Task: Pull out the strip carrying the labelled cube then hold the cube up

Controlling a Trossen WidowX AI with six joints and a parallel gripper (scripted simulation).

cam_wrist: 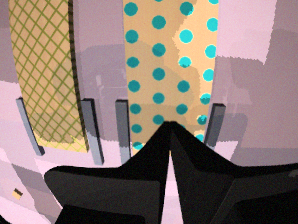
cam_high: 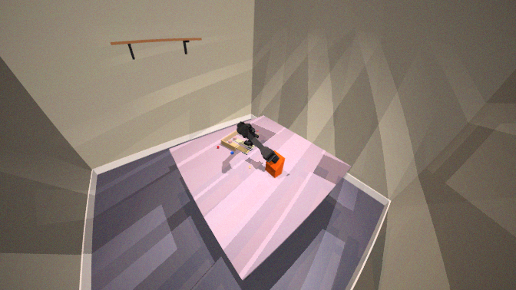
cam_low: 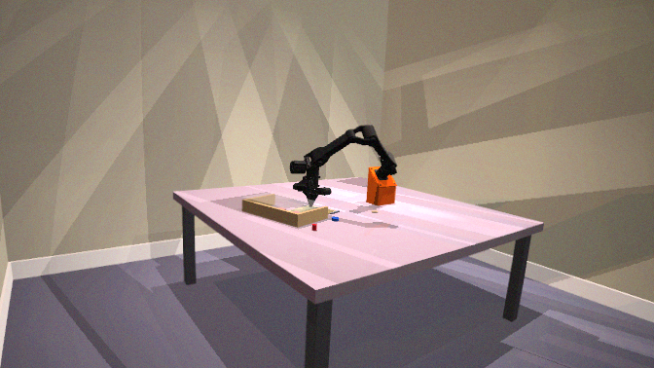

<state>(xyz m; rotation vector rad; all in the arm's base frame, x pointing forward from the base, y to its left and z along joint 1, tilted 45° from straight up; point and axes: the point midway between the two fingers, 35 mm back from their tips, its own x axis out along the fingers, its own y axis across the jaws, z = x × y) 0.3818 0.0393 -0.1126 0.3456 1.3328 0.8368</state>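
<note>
My gripper tip is now 10 cm to the right of the yellow cross-hatched strip and 1 cm short of it. Round my gripper tip: red cube (29 cm to the left, 17 cm ahead, 1 cm above); then blue cube (22 cm to the left, 2 cm ahead).
</note>
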